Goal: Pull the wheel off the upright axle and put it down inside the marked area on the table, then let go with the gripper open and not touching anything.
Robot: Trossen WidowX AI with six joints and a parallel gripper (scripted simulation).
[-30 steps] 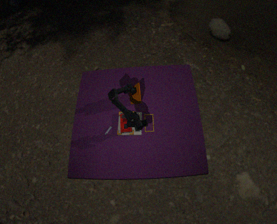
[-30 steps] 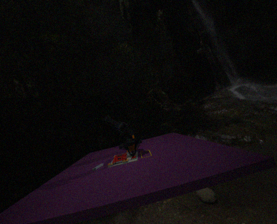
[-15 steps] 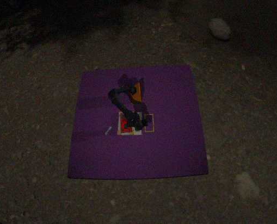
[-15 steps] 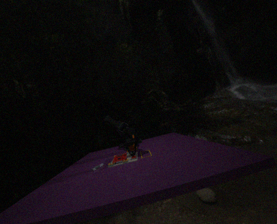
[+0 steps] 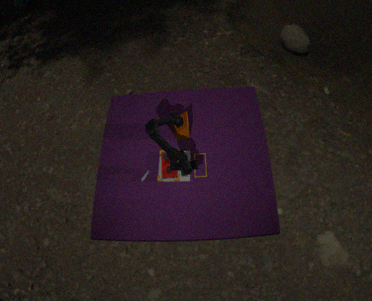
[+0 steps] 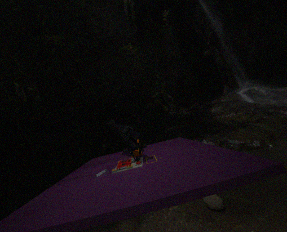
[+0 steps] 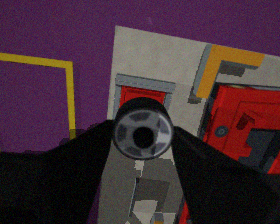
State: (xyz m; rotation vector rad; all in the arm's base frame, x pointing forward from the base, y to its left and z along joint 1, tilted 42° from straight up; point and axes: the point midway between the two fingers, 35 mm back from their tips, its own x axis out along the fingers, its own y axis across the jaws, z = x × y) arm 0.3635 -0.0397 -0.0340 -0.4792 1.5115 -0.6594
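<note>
Right now the upright axle is 1 cm below my gripper tip. From my gripper tip the other things lie so: pale bar (29 cm to the right, 4 cm below, 2 cm behind); then grey wheel (right at my gripper tip).
</note>
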